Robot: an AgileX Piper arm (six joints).
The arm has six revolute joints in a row. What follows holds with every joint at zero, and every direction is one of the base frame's.
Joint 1 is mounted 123 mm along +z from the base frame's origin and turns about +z.
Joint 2 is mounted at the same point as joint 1 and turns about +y.
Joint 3 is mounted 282.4 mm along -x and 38.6 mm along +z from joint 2 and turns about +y.
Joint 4 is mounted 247.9 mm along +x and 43.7 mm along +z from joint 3 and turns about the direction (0.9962, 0, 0.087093).
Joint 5 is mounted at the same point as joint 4 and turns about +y.
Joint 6 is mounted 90.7 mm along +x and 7.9 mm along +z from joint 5 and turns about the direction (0.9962, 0, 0.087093).
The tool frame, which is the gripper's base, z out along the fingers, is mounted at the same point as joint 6; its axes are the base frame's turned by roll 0, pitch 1.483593 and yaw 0 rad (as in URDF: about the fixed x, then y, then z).
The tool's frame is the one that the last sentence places.
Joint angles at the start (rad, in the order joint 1, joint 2, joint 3, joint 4, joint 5, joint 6):
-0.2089 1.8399 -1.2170 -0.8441 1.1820 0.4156
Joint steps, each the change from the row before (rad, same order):
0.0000 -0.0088 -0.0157 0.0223 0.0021 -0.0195
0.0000 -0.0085 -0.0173 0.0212 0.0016 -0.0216
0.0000 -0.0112 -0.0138 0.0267 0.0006 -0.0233
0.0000 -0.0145 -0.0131 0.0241 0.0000 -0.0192
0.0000 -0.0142 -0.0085 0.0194 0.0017 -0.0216
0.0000 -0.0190 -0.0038 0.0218 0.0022 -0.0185
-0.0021 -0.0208 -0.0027 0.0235 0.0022 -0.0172
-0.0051 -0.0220 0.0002 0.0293 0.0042 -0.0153
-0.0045 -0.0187 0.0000 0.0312 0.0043 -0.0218
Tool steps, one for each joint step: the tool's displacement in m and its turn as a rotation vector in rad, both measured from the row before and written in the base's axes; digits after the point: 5 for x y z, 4 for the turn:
0.00128 0.00097 0.00545 0.0158 -0.0133 0.0017
0.00156 0.00089 0.00583 0.0150 -0.0136 0.0048
0.00066 0.00147 0.00569 0.0203 -0.0138 0.0050
0.00022 0.00146 0.00685 0.0172 -0.0193 0.0043
-0.00065 0.00133 0.00594 0.0139 -0.0111 0.0078
-0.00205 0.00180 0.00631 0.0158 -0.0134 0.0048
-0.00279 0.00138 0.00653 0.0171 -0.0155 0.0017
-0.00399 0.00102 0.00589 0.0225 -0.0148 -0.0053
-0.00350 0.00134 0.00471 0.0252 -0.0088 0.0009

